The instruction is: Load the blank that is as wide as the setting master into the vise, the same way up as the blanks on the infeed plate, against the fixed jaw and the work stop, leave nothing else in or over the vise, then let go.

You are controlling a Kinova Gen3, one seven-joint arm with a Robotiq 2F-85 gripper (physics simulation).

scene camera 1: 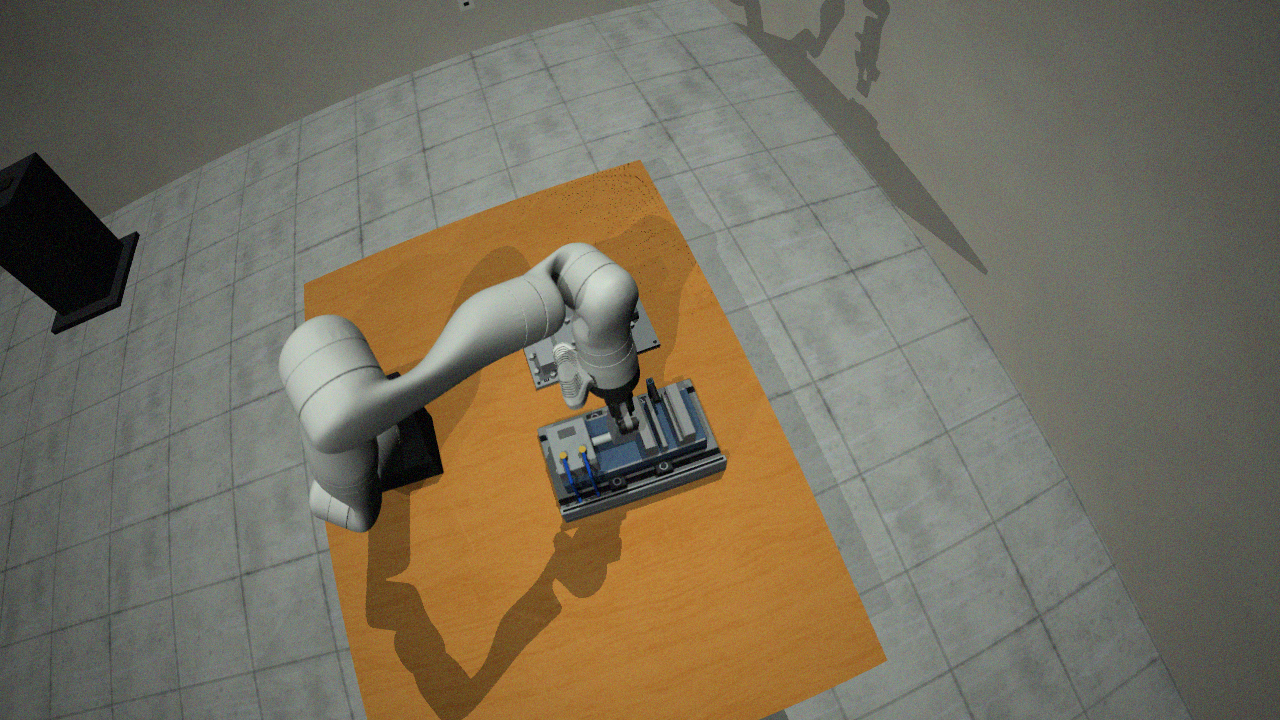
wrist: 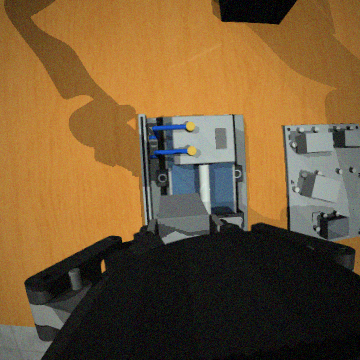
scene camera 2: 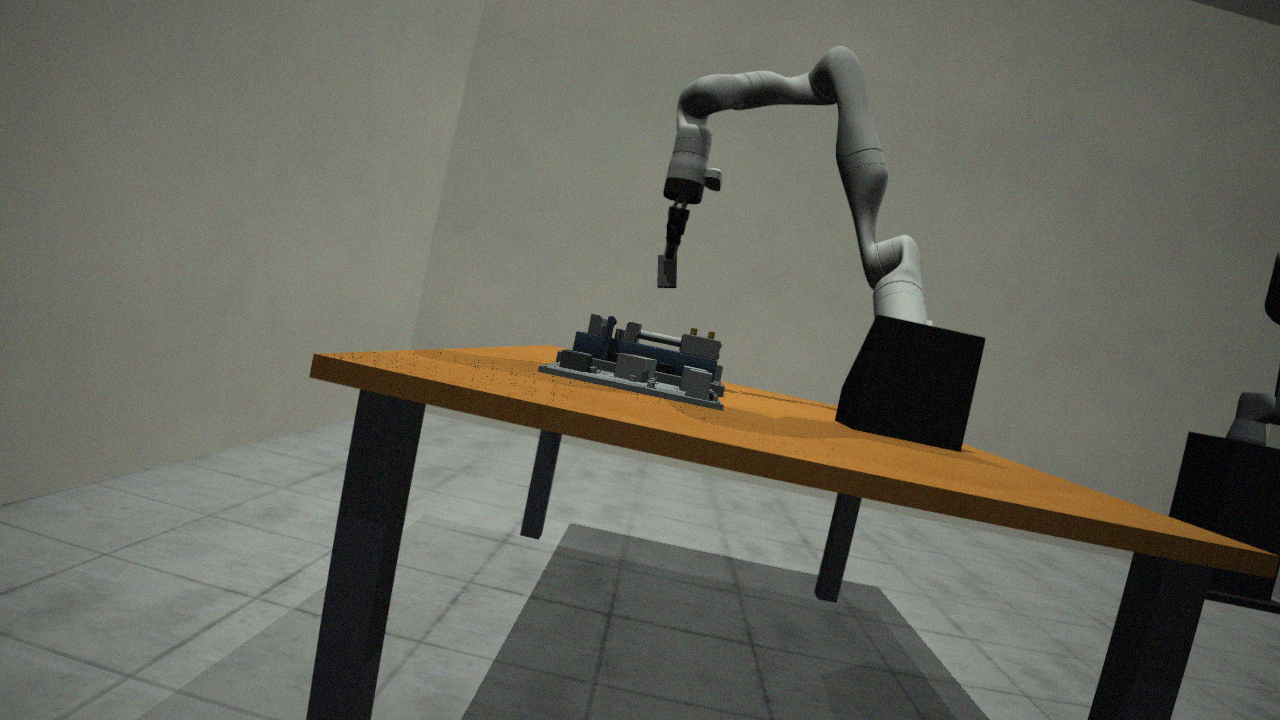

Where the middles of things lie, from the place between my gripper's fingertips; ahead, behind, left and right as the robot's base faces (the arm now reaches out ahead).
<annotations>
Now: hand 90 mm past the grey block (scene camera 1: 570,445), 40 mm to the right of it and 140 mm above it. Also, from my hand: infeed plate (scene camera 2: 605,378): 20 mm behind, 320 mm to the left, 220 mm below.
</annotations>
